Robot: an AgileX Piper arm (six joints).
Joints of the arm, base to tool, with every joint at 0 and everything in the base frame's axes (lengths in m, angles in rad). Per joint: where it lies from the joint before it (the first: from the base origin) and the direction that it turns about. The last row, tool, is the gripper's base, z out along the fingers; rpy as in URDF.
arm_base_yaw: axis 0 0 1 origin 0 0 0.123
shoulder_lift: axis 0 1 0 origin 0 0 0
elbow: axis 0 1 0 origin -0.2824 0 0.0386
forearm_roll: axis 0.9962 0 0.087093 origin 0.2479 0 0.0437
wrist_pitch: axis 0 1 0 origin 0 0 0
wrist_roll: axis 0.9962 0 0.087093 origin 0.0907 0 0.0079
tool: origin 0 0 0 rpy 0 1.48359 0
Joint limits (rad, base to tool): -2.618..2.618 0..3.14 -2.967..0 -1.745..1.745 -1.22..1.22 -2.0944..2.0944
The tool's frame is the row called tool.
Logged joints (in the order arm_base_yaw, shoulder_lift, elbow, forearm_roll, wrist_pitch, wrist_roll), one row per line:
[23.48 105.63 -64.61 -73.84 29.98 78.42]
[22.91 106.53 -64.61 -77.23 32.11 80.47]
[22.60 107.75 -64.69 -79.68 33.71 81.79]
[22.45 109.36 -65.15 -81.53 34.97 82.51]
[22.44 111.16 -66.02 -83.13 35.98 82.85]
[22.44 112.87 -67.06 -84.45 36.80 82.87]
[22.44 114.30 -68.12 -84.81 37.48 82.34]
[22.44 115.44 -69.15 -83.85 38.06 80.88]
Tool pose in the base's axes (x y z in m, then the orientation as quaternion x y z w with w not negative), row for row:
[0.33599 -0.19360 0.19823 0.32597 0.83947 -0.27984 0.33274]
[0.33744 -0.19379 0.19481 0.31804 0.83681 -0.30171 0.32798]
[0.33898 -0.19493 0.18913 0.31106 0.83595 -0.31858 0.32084]
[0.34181 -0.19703 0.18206 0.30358 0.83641 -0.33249 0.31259]
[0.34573 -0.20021 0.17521 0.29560 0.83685 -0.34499 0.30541]
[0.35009 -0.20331 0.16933 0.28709 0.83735 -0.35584 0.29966]
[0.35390 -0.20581 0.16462 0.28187 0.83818 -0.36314 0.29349]
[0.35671 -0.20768 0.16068 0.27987 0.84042 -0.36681 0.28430]
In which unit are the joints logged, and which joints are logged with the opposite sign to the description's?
The joints are logged in degrees. Opposite sign: arm_base_yaw.
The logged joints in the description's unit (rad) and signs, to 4 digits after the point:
[-0.4098 1.8436 -1.1277 -1.2888 0.5232 1.3687]
[-0.3999 1.8593 -1.1277 -1.3479 0.5604 1.4045]
[-0.3944 1.8806 -1.1291 -1.3907 0.5884 1.4275]
[-0.3918 1.9087 -1.1371 -1.4230 0.6103 1.4401]
[-0.3917 1.9401 -1.1523 -1.4509 0.6280 1.4460]
[-0.3917 1.9700 -1.1704 -1.4739 0.6423 1.4464]
[-0.3917 1.9949 -1.1889 -1.4802 0.6541 1.4371]
[-0.3917 2.0148 -1.2069 -1.4635 0.6643 1.4116]

